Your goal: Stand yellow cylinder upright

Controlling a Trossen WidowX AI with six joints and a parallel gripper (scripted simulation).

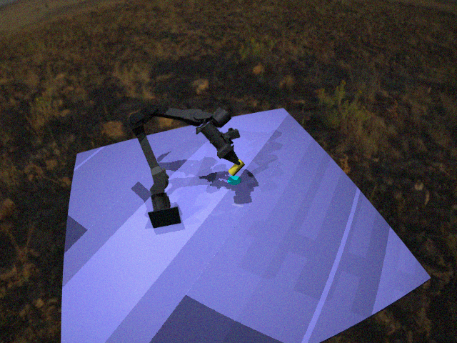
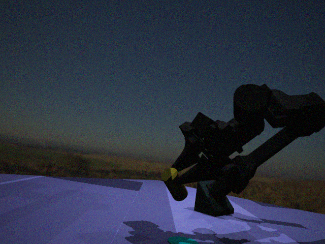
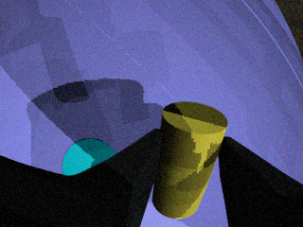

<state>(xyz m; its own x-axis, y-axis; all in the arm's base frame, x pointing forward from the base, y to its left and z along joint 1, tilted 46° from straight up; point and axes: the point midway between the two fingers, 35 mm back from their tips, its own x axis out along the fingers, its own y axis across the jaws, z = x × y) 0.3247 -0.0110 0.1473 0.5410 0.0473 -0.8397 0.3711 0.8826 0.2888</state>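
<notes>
Now: gripper tip 1 cm past the cyan circle, 4 cm to the right of it and 12 cm above it. The rest, counted from my gripper tip: yellow cylinder 1 cm behind, 1 cm below.
</notes>
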